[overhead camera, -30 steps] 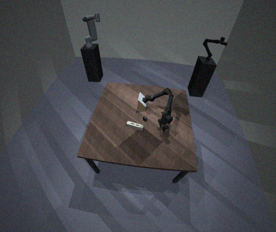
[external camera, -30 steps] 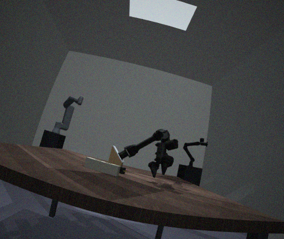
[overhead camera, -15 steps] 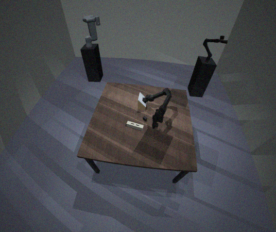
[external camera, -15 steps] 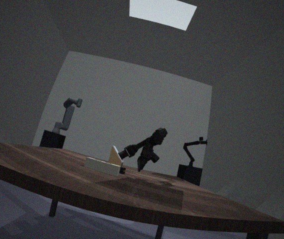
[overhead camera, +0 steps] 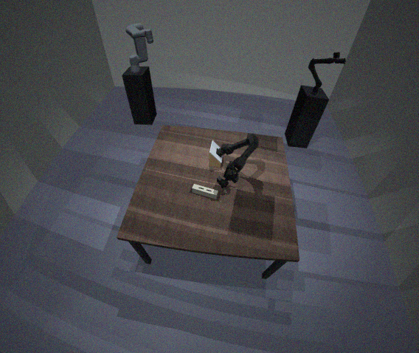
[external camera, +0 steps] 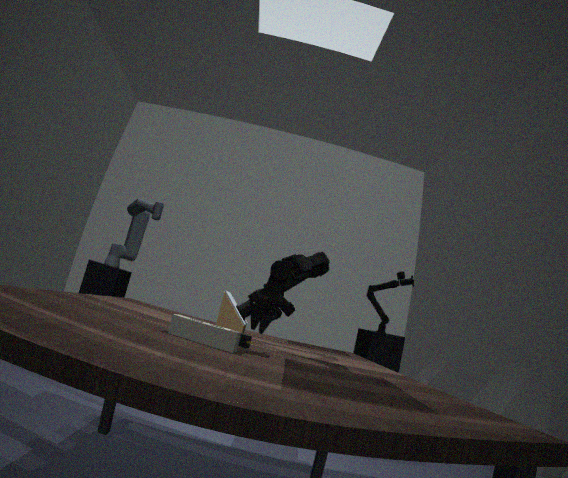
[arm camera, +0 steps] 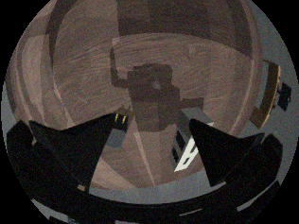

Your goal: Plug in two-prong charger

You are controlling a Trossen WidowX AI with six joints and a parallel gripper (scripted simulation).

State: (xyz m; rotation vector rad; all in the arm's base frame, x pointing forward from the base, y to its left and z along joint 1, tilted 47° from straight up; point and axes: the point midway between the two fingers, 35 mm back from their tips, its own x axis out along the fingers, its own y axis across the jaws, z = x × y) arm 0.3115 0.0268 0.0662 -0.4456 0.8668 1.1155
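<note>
My gripper tip is 6 cm past the dark two-prong charger, 4 cm above it and 2 cm to the left of it.
</note>
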